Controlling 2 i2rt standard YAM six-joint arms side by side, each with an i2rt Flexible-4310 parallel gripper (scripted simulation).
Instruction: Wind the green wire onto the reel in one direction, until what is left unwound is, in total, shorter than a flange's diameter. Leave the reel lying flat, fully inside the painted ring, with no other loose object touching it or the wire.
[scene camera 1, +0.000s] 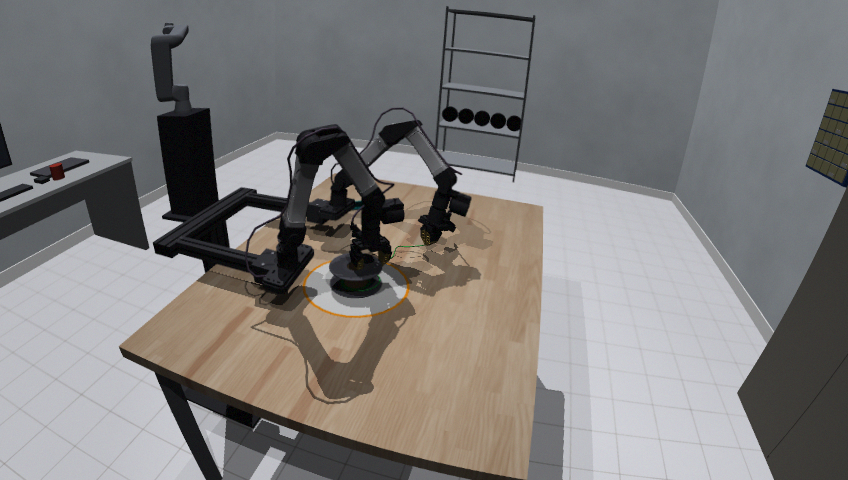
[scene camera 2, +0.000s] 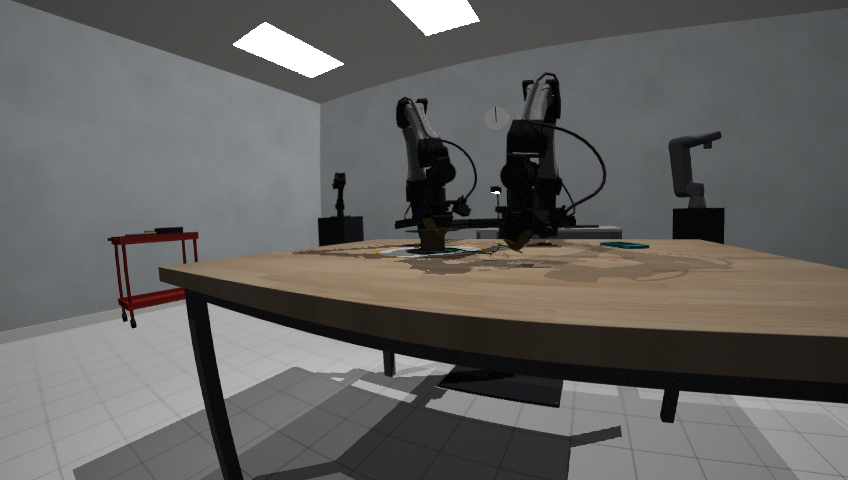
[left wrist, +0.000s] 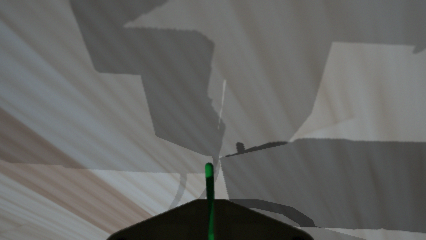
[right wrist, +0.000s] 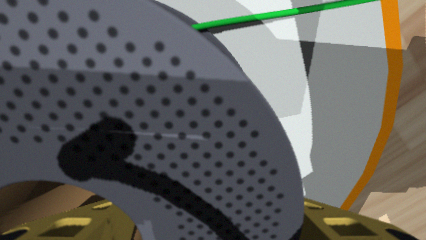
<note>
I see my left gripper (scene camera 2: 515, 250), my right gripper (scene camera 2: 436, 237) and a dark reel (scene camera 1: 341, 266).
The dark reel also shows in the right wrist view (right wrist: 142, 110). My left gripper also shows in scene camera 1 (scene camera 1: 426, 245) and in the left wrist view (left wrist: 210, 209). My right gripper also shows in scene camera 1 (scene camera 1: 370, 268) and in the right wrist view (right wrist: 208, 205). The left wrist view does not show the dark reel: it is out of frame.
</note>
